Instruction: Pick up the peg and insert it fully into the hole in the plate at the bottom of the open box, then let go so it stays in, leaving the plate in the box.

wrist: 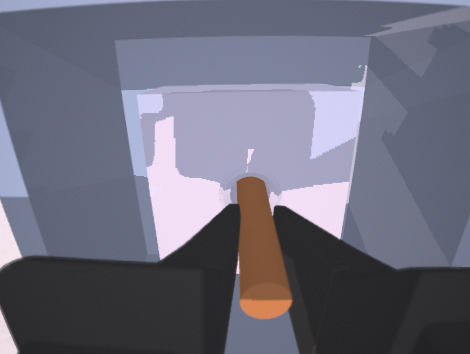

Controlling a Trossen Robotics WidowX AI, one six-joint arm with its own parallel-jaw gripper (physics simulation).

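An orange-brown cylindrical peg is held between the two black fingers of my gripper, which is shut on it. The peg's near end faces the camera, and its far end extends past the fingertips toward the plate. The pale pink and lilac plate lies at the bottom of the grey-blue open box. The peg's far end overlaps the round hole in the plate and hides most of it. Part of the hole's rim shows on both sides of the peg. Whether the tip is above the hole or inside it cannot be told.
The box walls stand to the left, to the right and at the back, around the plate and the fingertips. Shadows fall across the back part of the plate. A pale surface shows outside the box at the far left edge.
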